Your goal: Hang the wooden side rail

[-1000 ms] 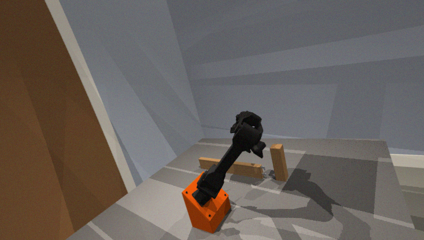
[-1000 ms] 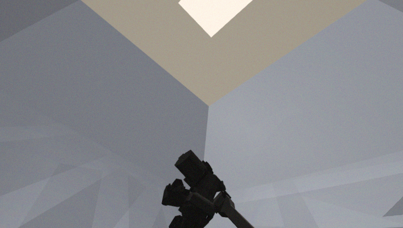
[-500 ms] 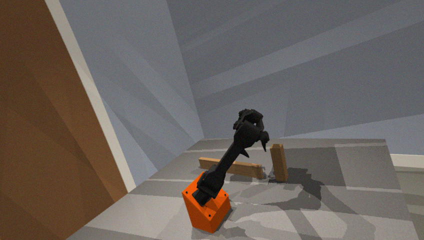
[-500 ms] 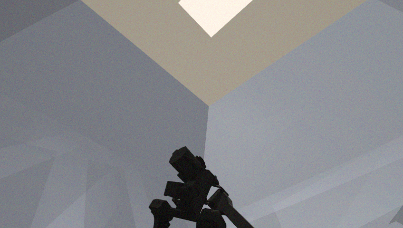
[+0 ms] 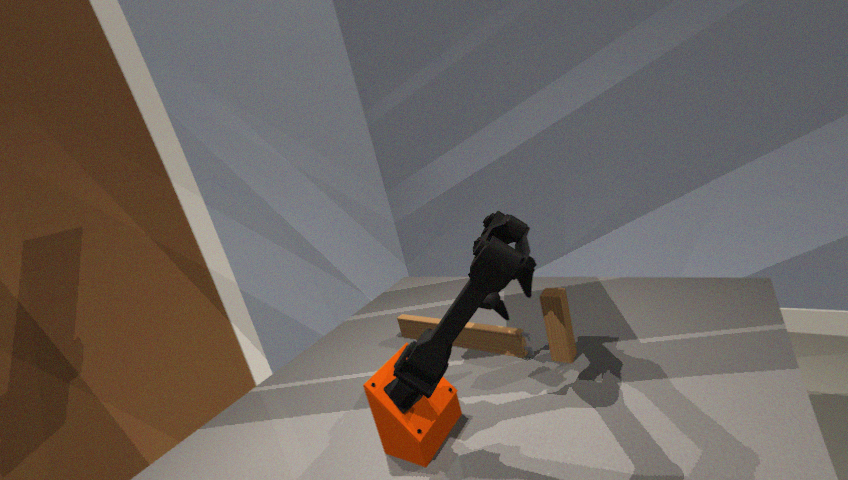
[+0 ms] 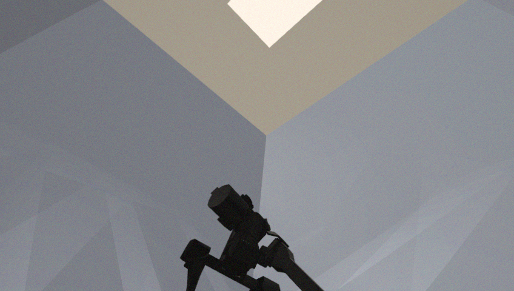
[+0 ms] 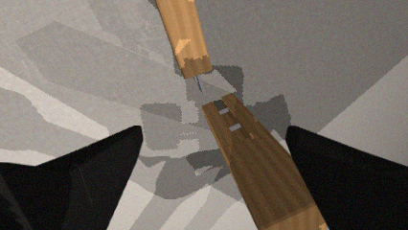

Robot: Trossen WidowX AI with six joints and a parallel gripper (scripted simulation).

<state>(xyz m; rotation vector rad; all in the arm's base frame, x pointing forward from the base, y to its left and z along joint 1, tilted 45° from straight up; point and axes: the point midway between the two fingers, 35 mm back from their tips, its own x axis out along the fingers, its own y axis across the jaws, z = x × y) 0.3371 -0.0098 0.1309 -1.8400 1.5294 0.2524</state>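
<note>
Now: the wooden headboard post 3 cm ahead of my gripper tip, 8 cm to the right of it and 6 cm below it.
</note>
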